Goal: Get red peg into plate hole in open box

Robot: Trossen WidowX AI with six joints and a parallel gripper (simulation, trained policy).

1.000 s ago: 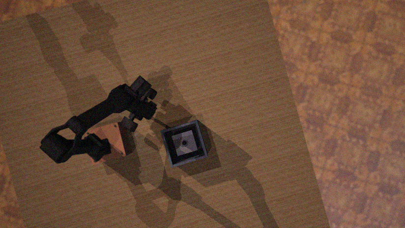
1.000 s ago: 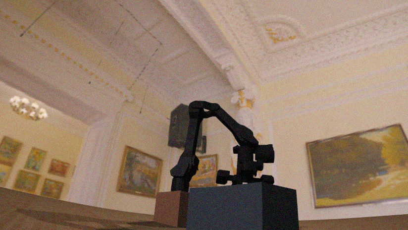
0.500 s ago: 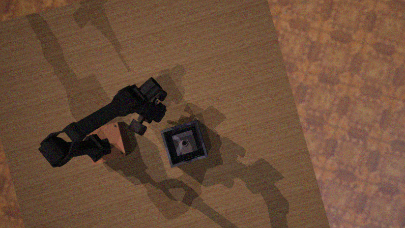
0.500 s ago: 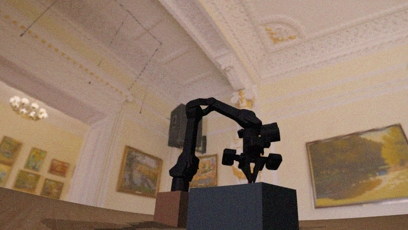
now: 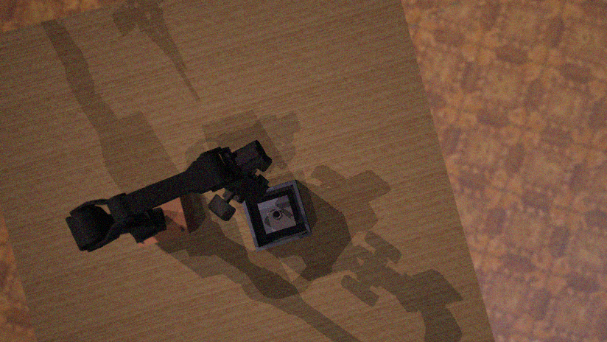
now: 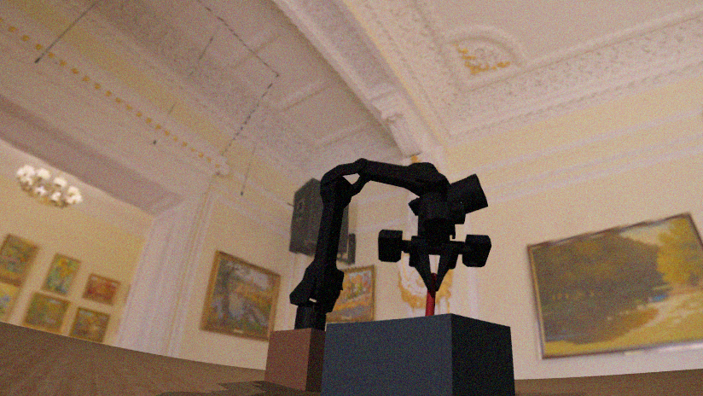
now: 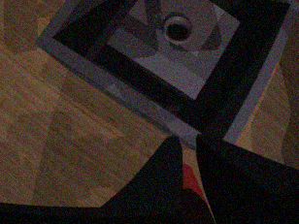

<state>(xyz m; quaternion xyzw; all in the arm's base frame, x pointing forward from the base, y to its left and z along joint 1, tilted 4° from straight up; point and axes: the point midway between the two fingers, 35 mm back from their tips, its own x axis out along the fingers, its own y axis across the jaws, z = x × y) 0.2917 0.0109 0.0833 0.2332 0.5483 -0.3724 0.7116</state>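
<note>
My gripper tip is now 20 mm to the right of the red peg, 20 mm past it and 10 mm above it. Also, from my gripper tip: dark blue box (140 mm below, 80 mm to the right, 40 mm ahead); then grey plate (120 mm below, 80 mm to the right, 40 mm ahead).
</note>
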